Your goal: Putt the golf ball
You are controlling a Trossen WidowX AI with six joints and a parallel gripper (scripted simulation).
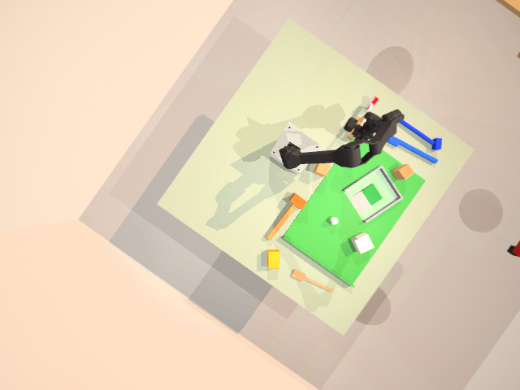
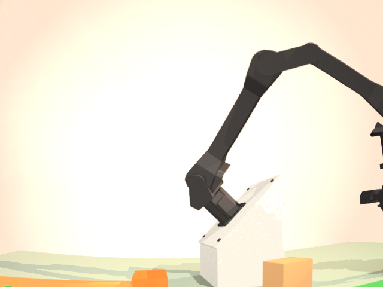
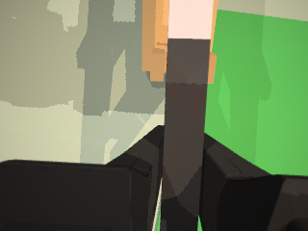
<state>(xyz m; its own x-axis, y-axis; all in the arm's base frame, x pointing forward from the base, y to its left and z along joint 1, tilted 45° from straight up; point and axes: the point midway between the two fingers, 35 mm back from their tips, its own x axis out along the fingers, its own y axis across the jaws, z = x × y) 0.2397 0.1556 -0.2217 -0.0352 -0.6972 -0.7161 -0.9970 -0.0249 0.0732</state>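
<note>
My gripper tip is now 120 mm to the right of the red putter and 10 mm past it. Also, from my gripper tip: white golf ball: 430 mm to the right, 170 mm ahead, 40 mm below; green mat: 310 mm to the right, 240 mm ahead, 70 mm below; white cube: 440 mm to the right, 370 mm ahead, 40 mm below.
</note>
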